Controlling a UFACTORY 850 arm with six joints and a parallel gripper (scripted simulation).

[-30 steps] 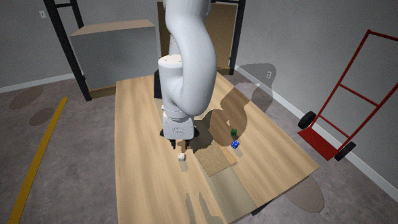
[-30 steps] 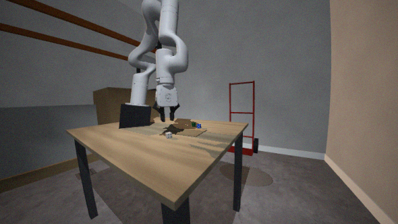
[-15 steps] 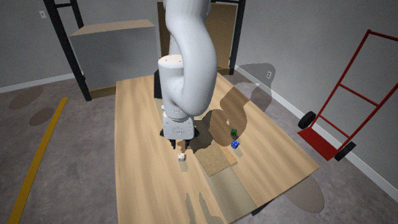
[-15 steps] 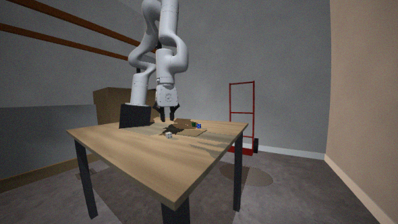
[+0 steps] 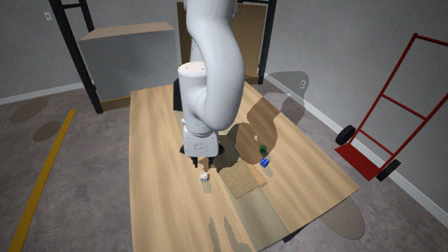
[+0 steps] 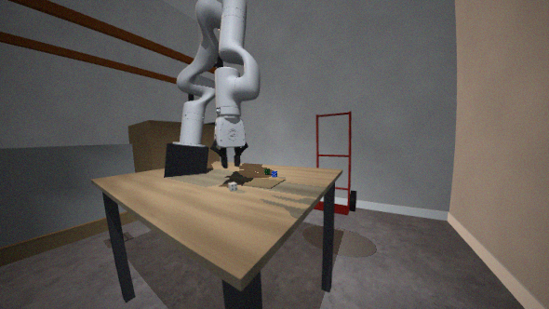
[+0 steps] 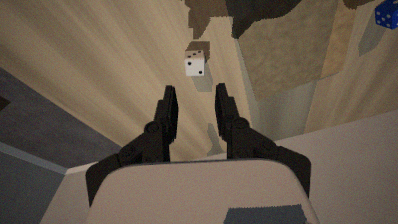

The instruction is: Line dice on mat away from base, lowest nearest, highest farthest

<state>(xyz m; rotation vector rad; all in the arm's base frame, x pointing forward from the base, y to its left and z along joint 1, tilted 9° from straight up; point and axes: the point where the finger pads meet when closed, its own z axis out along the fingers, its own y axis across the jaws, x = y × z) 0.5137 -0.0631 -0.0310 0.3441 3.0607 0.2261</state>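
Now: hand 9 cm above the white die. Round my hand: green die: 27 cm to the left, 9 cm below, 8 cm behind; blue die: 25 cm to the left, 9 cm below, 1 cm behind; tan mat: 14 cm to the left, 10 cm below, 2 cm ahead.
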